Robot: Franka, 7 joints.
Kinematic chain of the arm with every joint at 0, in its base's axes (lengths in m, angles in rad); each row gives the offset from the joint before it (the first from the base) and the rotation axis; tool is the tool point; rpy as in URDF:
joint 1: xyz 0 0 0.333 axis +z
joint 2: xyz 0 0 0 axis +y
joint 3: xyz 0 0 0.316 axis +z
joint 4: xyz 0.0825 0 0 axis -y
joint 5: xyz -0.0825 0 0.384 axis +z
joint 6: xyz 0 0 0 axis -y
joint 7: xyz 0.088 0 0 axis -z
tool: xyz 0 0 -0.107 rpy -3.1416 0 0
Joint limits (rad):
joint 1: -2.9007..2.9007
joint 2: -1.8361..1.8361
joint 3: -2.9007..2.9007
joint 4: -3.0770..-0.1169
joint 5: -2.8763..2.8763
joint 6: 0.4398..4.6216
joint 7: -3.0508..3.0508
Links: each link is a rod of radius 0.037 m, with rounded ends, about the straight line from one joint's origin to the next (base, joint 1, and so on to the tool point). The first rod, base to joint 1, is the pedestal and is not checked.
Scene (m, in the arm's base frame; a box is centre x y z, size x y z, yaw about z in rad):
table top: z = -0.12
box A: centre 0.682 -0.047 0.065 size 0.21 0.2 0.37 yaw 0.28
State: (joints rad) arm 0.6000 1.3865 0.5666 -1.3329 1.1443 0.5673 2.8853
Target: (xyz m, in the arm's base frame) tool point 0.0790 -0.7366 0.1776
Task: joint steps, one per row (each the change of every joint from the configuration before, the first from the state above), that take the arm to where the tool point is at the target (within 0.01 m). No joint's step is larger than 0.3 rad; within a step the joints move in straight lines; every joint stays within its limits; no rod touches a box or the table.
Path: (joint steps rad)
1: -0.1697 -0.2255 -0.0760 -0.0375 0.2172 0.1119 0.0414
2: -0.1697 -0.2255 -0.0761 -0.0375 0.2172 0.1119 0.0413
3: -0.1696 -0.2256 -0.0760 -0.0374 0.2172 0.1119 0.0414
4: -0.1697 -0.2255 -0.0760 -0.0375 0.2173 0.1119 0.0414
5: -0.2978 0.1711 -0.2087 0.1261 -0.1928 0.1057 -0.0414
6: -0.2978 0.1710 -0.2087 0.1261 -0.1928 0.1057 -0.0414
7: -0.2978 0.1711 -0.2087 0.1261 -0.1927 0.1056 -0.0413
8: -0.2978 0.1710 -0.2087 0.1261 -0.1928 0.1057 -0.0414

